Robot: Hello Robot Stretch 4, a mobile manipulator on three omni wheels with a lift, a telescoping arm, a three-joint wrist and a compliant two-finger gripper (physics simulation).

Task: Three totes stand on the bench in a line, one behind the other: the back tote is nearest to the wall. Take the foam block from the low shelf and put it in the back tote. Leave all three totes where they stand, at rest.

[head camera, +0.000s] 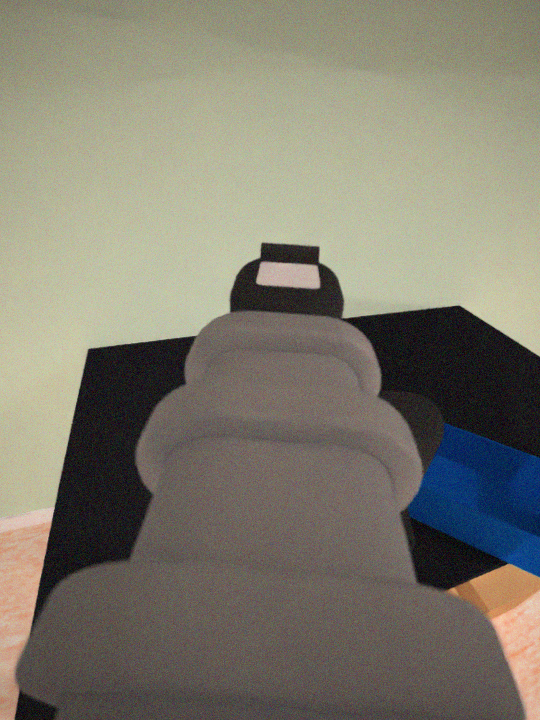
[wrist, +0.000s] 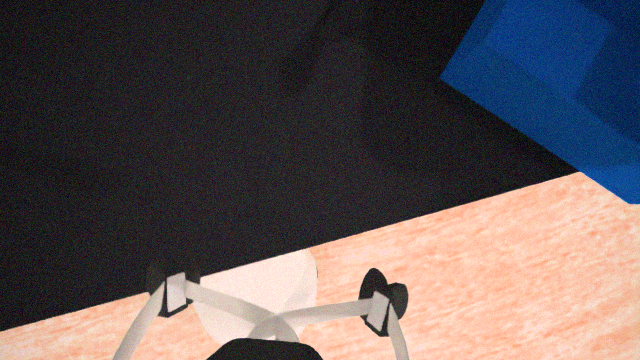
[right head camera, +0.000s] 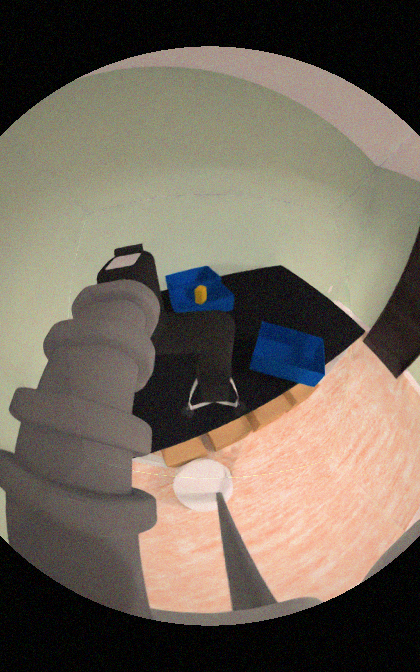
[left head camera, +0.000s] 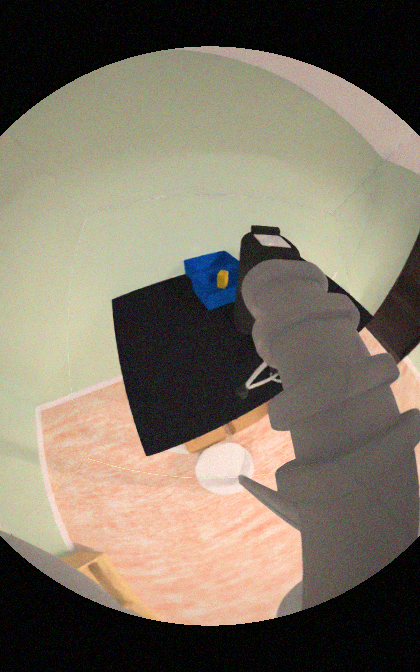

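Seen in the pictures: gripper, fingertip midpoint: [wrist: 282, 280]; robot's base at its link origin: [wrist: 261, 279].
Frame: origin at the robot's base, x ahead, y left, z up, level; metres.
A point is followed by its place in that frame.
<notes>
A yellow block [left head camera: 223, 279] [right head camera: 200, 294] stands inside the blue totes at the back of the black bench, by the wall. Two totes seem to sit close together there; the block appears to be in the nearer one [left head camera: 212, 299] [right head camera: 220, 303], though the rims are hard to separate. The front tote [head camera: 482, 488] @(x 0.546, y -0.473, z 0.890 m) [right head camera: 287, 352] [wrist: 530, 75] @(x 0.462, y -0.305, z 0.984 m) stands apart, near the bench's front right edge. My gripper [right head camera: 215, 409] [wrist: 282, 280] @(x 0.261, y -0.088, z 1.041 m) is open with nothing between its fingers. It hangs near the bench's front edge, left of the front tote; the arm hides part of it in the left head view.
The black bench [head camera: 95, 442] @(x 0.590, y 0.417, z 0.887 m) [left head camera: 165, 360] [right head camera: 305, 305] [wrist: 150, 150] @(x 0.357, y 0.081, z 0.887 m) has tan boxes [left head camera: 206, 439] [right head camera: 230, 432] below its front edge. A white round object [left head camera: 223, 467] [right head camera: 202, 485] is on the floor before it. A wooden piece [left head camera: 107, 575] is at lower left; a dark brown panel [right head camera: 397, 345] is at right.
</notes>
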